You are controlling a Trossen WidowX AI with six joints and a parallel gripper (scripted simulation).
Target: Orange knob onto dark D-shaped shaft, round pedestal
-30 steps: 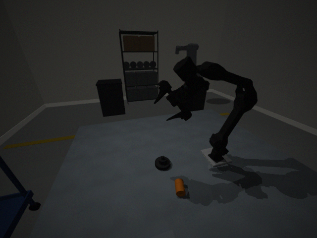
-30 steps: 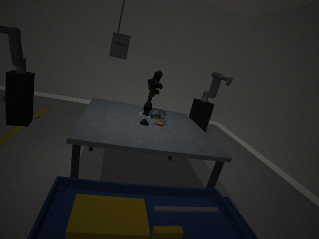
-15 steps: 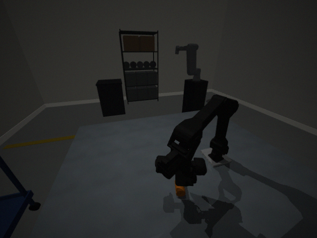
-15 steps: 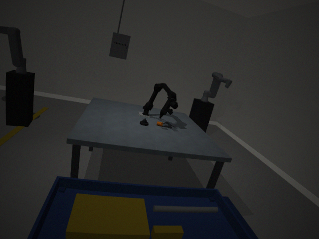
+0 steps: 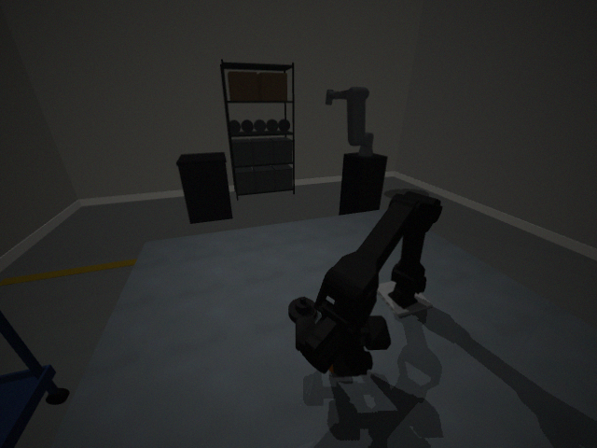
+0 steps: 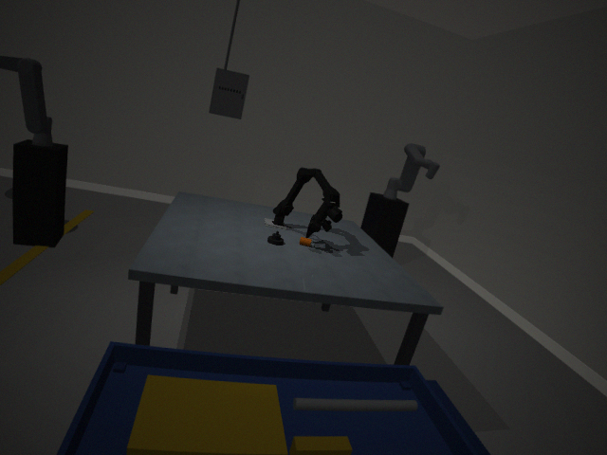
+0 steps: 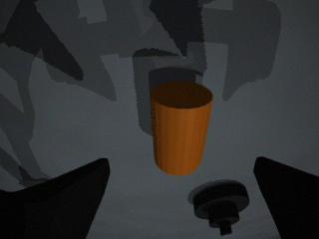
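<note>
Right now the orange knob is 4 cm below my gripper tip. Round my gripper tip: dark round pedestal: 17 cm to the right, 3 cm below.
</note>
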